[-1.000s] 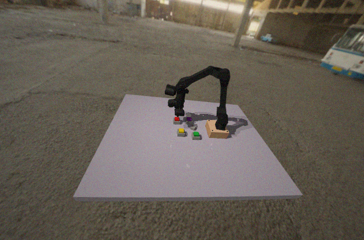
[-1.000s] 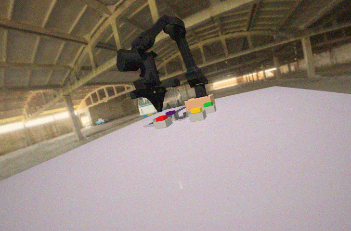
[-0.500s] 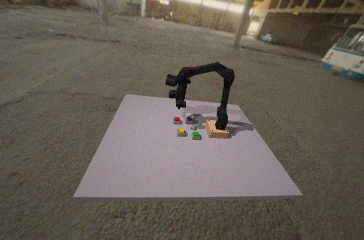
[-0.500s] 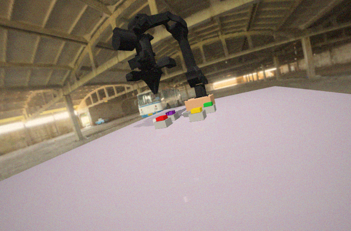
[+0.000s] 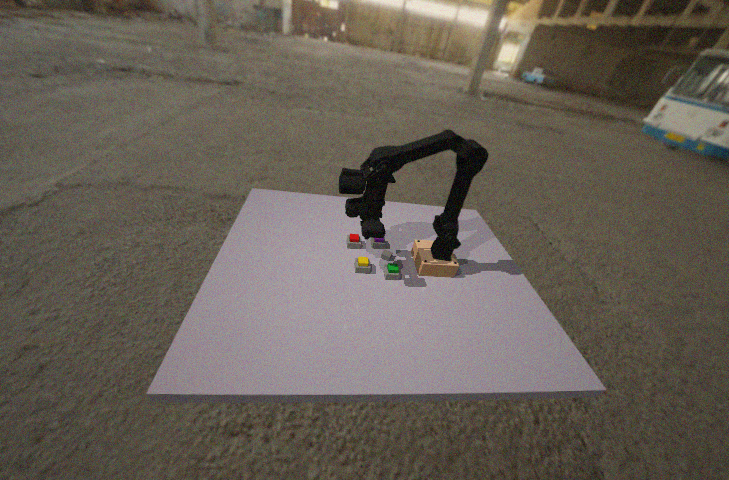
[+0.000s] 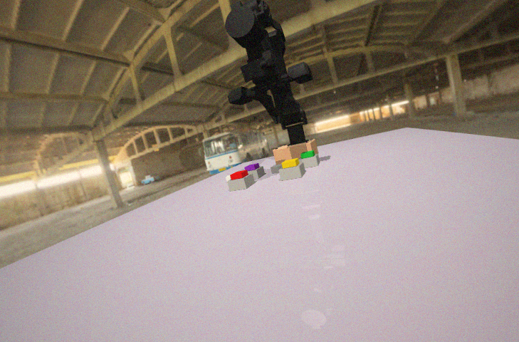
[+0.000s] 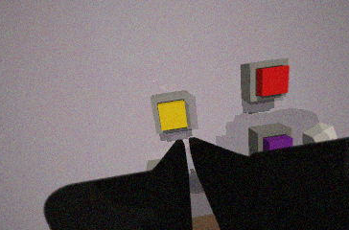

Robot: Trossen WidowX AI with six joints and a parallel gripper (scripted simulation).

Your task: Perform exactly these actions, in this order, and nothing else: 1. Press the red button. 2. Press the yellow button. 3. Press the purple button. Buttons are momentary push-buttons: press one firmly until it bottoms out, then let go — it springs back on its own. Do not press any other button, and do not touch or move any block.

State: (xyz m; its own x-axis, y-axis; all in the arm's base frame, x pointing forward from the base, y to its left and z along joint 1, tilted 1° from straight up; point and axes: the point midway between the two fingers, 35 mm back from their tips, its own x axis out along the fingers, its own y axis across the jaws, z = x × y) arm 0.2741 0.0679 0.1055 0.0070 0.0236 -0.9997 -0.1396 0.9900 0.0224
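Right now the yellow button is 90 mm below my gripper tip. The rest, counted from my gripper tip: green button: 110 mm behind, 90 mm below, 10 mm to the left; then grey block: 120 mm below, 90 mm behind, 80 mm to the right; then red button: 120 mm to the right, 90 mm below, 40 mm ahead.
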